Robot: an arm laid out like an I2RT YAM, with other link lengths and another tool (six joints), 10 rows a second.
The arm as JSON. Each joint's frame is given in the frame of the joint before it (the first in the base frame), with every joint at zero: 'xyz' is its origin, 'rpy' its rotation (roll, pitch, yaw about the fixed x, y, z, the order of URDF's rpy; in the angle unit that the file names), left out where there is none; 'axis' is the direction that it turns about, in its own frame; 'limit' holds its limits. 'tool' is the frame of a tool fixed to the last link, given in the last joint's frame.
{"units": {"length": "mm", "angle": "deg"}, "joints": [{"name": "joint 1", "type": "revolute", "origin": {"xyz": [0.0, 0.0, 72.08], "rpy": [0.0, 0.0, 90.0]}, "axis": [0.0, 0.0, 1.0], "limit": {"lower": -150.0, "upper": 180.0}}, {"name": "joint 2", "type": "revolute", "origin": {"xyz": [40.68, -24.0, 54.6], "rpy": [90.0, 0.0, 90.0]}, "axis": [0.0, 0.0, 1.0], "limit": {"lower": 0.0, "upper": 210.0}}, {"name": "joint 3", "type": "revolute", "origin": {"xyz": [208.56, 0.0, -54.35], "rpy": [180.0, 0.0, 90.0]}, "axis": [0.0, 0.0, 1.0], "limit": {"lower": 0.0, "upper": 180.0}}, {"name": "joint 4", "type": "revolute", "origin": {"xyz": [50.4, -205.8, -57.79], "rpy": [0.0, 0.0, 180.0]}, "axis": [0.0, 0.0, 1.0], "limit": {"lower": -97.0, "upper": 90.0}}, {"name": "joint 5", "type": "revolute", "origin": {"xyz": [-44.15, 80.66, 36.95], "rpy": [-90.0, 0.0, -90.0]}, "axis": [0.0, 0.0, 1.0], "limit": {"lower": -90.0, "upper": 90.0}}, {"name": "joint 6", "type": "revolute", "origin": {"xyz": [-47.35, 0.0, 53.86], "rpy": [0.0, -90.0, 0.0]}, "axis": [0.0, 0.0, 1.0], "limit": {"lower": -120.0, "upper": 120.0}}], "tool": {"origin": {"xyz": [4.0, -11.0, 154.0], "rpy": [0.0, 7.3, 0.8]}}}
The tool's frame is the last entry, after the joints.
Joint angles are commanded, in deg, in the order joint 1, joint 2, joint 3, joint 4, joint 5, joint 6. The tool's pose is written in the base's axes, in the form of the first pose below.
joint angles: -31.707, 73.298, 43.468, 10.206, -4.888, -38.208
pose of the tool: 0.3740 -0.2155 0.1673 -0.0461 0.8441 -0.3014 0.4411
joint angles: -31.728, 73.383, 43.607, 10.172, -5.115, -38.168
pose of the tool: 0.3747 -0.2151 0.1677 -0.0468 0.8440 -0.3001 0.4421
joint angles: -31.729, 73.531, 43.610, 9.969, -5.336, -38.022
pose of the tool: 0.3748 -0.2143 0.1657 -0.0471 0.8456 -0.2967 0.4412
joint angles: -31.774, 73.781, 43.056, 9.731, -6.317, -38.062
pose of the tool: 0.3748 -0.2106 0.1584 -0.0524 0.8500 -0.2870 0.4385
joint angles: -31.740, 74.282, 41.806, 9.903, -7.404, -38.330
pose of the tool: 0.3740 -0.2053 0.1457 -0.0603 0.8565 -0.2750 0.4326
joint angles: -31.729, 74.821, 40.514, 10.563, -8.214, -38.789
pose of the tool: 0.3730 -0.2013 0.1348 -0.0678 0.8609 -0.2672 0.4276
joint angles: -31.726, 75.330, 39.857, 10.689, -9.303, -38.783
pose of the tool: 0.3731 -0.1968 0.1268 -0.0733 0.8648 -0.2561 0.4256
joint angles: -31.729, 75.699, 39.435, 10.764, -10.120, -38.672
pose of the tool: 0.3731 -0.1935 0.1214 -0.0765 0.8675 -0.2475 0.4247
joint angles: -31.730, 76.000, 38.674, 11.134, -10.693, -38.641
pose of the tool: 0.3723 -0.1906 0.1151 -0.0791 0.8701 -0.2408 0.4228
